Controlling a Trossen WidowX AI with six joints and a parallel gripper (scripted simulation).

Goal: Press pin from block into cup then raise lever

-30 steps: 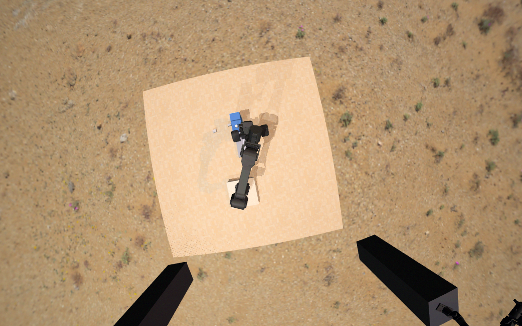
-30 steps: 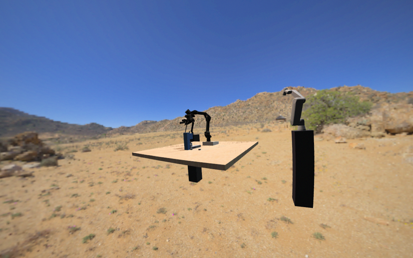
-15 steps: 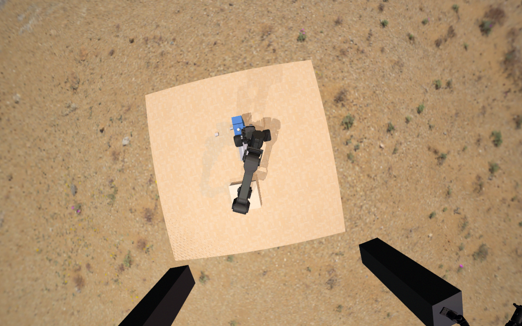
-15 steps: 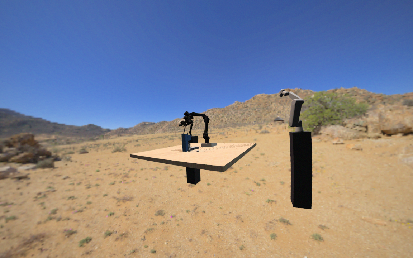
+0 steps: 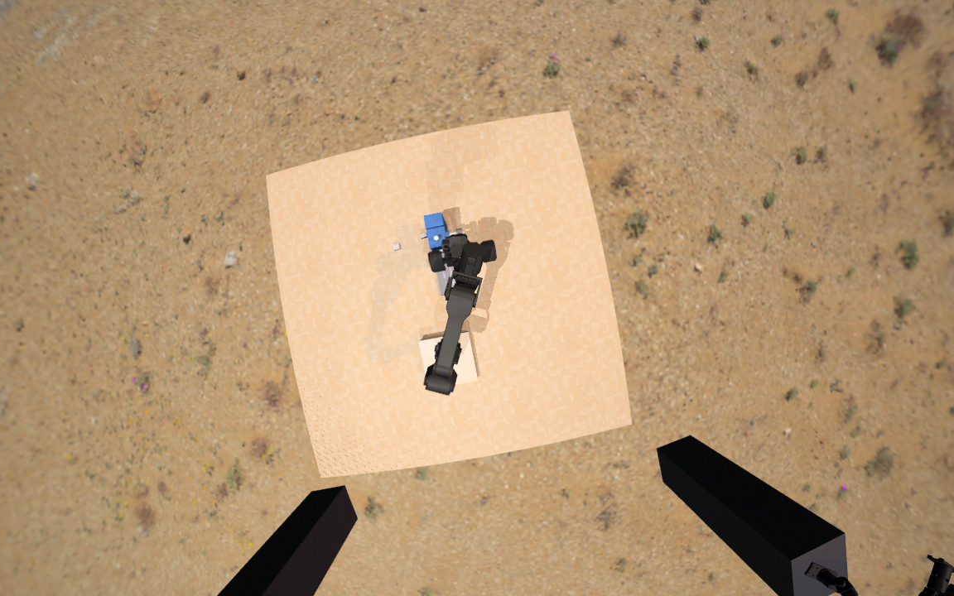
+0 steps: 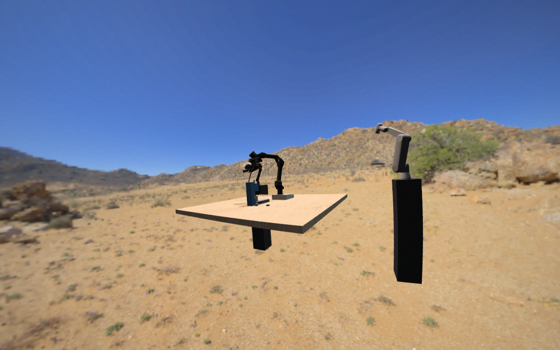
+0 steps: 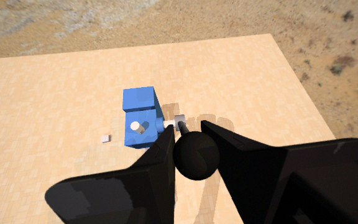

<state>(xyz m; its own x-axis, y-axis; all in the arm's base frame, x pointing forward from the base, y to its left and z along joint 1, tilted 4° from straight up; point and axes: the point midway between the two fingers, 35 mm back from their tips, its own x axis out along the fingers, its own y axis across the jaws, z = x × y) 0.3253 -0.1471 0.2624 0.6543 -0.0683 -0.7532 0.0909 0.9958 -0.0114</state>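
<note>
Right now my gripper tip is 50 mm above the lever, 10 mm to the right of it and 10 mm short of it. The rest, counted from my gripper tip: punch ram 160 mm below, 70 mm to the left, 40 mm ahead.
</note>
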